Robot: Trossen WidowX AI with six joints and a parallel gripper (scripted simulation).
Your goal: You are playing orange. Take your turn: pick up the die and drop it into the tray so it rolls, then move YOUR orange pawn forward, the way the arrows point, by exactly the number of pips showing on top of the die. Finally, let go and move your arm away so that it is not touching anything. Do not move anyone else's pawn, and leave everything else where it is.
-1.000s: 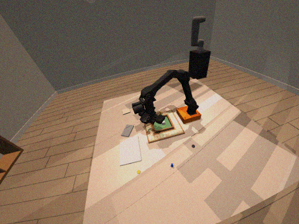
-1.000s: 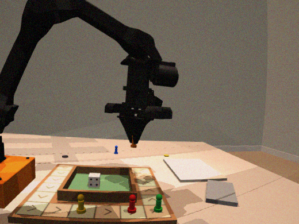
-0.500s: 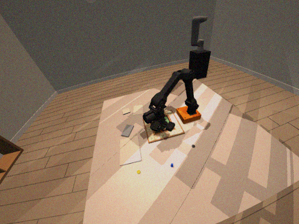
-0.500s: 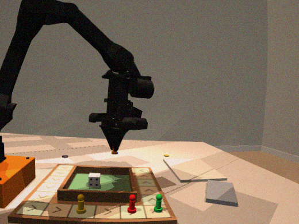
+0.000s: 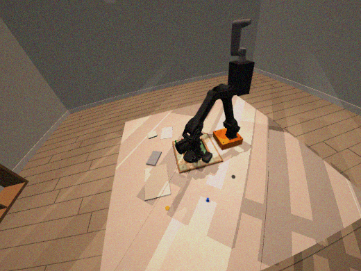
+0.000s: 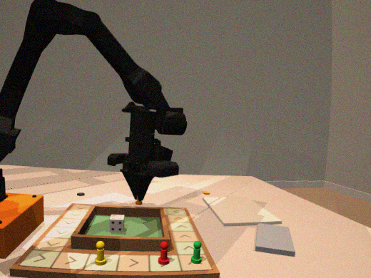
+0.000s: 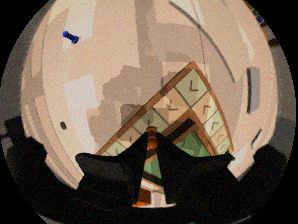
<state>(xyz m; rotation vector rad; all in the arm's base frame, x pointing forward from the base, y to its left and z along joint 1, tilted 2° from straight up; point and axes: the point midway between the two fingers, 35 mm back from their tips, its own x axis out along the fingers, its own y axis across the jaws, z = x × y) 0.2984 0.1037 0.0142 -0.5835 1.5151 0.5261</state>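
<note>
The die is 110 mm to the right of my gripper tip, 40 mm behind it and 10 mm below it. The rest, counted from my gripper tip: orange pawn: 10 mm above; green tray: 110 mm to the right, 30 mm below, 30 mm behind; red pawn: 220 mm to the right, 30 mm ahead, 10 mm below.
</note>
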